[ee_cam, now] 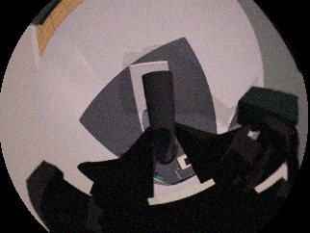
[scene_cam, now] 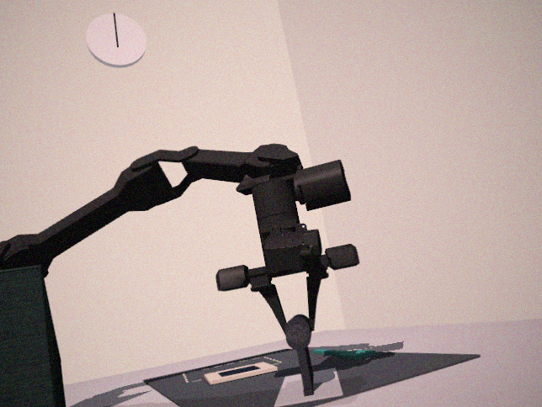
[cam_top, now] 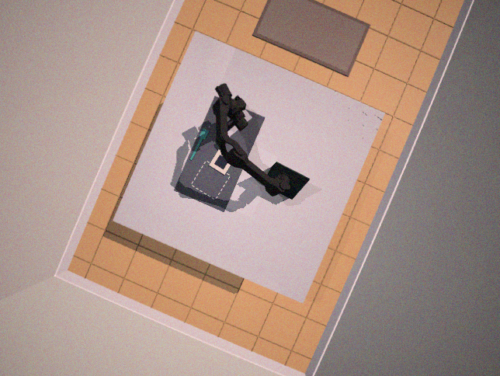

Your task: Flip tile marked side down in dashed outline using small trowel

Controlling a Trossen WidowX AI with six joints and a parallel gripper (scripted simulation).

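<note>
Now: gripper tip 10 mm past the trowel, 20 mm to the left of it and 30 mm above it. The rest, counted from my gripper tip: teal object 140 mm ahead, 200 mm to the left, 60 mm below; then cream tile 40 mm behind, 250 mm to the left, 60 mm below; then dark mat 210 mm to the left, 90 mm below.
</note>
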